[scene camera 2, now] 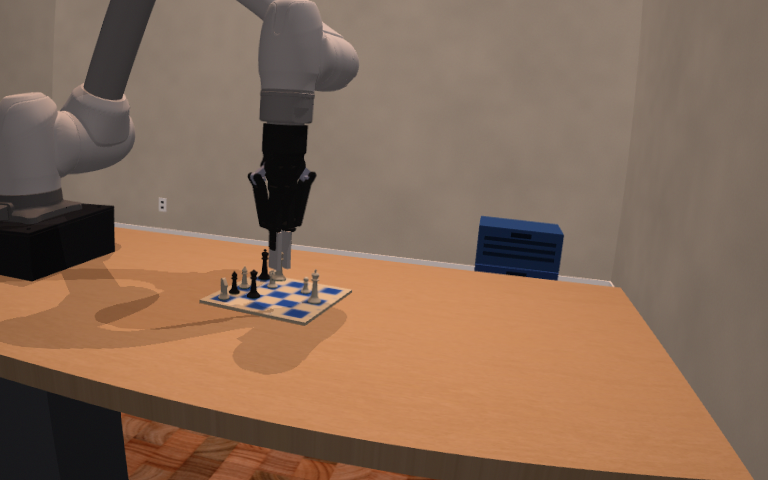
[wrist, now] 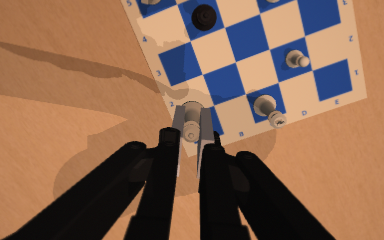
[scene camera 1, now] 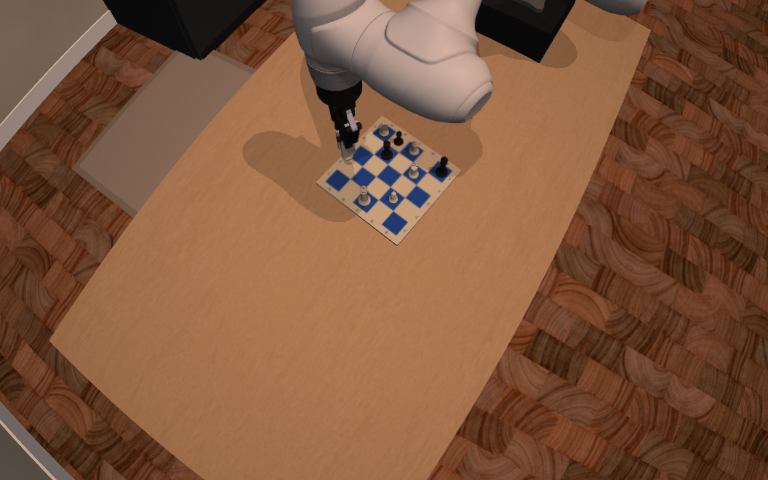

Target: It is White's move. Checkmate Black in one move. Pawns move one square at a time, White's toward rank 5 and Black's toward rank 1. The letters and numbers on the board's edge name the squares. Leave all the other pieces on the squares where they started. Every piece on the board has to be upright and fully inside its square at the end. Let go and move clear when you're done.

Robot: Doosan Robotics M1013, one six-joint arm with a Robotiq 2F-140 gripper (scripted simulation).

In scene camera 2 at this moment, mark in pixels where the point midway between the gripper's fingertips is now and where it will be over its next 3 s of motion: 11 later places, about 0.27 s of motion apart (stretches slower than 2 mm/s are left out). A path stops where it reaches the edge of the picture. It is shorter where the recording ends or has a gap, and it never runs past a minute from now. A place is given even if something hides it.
My gripper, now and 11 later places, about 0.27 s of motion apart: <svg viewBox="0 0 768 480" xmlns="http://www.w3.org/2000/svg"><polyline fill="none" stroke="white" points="279,267 279,250 280,243 274,238 260,228 255,225 255,234 255,250 255,264 255,270 255,272 255,273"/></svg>
